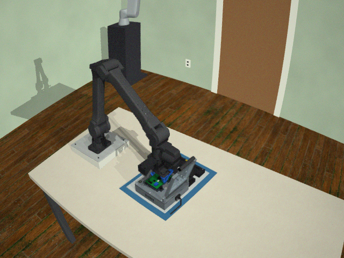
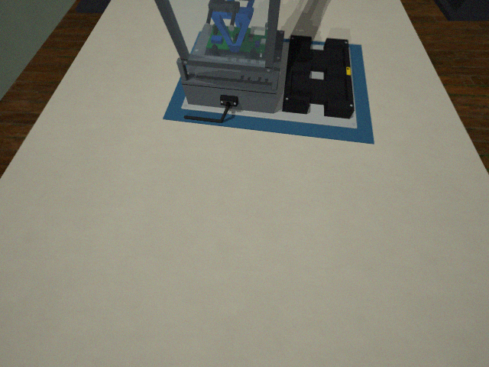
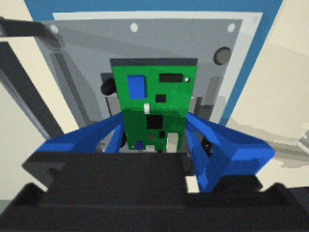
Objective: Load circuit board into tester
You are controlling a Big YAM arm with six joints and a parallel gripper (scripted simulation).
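Right now my hand is right at the green circuit board. From my hand the other things lie so: tester lid: 120 mm ahead, 20 mm to the right, 100 mm above.
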